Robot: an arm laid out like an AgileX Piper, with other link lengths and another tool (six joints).
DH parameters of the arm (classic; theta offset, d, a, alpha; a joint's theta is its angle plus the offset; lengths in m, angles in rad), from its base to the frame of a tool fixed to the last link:
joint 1: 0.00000 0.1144 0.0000 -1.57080
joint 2: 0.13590 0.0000 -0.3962 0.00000
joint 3: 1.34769 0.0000 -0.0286 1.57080
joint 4: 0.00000 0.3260 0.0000 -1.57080
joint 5: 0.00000 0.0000 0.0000 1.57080
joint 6: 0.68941 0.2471 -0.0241 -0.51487
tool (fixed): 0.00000 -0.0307 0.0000 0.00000
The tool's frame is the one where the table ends.
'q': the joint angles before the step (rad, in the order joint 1, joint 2, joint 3, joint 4, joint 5, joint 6). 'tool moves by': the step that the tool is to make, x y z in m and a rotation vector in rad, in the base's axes. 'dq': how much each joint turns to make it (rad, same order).
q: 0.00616, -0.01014, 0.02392, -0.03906, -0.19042, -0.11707
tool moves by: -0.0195, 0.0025, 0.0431, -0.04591, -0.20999, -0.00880
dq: -0.00060, 0.00004, 0.00006, -0.00384, -0.20948, -0.04569
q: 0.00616, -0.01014, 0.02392, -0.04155, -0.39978, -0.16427
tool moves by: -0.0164, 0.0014, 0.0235, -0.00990, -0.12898, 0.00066
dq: -0.00059, -0.00259, 0.00009, -0.00364, -0.12639, -0.00771
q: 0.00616, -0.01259, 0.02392, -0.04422, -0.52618, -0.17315
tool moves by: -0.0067, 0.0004, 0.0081, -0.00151, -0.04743, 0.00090
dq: -0.00048, -0.00029, 0.00002, -0.00071, -0.04717, -0.00113
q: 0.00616, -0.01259, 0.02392, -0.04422, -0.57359, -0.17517
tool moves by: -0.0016, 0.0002, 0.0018, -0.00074, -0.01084, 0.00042
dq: -0.00032, -0.00025, 0.00000, -0.00124, -0.01061, 0.00058
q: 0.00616, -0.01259, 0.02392, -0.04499, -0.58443, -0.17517
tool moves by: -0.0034, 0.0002, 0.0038, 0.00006, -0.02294, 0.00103
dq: -0.00057, 0.00000, -0.00011, -0.00078, -0.02288, 0.00100
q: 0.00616, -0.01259, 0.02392, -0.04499, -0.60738, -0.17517
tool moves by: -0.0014, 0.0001, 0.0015, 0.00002, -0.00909, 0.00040
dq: -0.00055, -0.00023, -0.00014, -0.00075, -0.00875, 0.00096
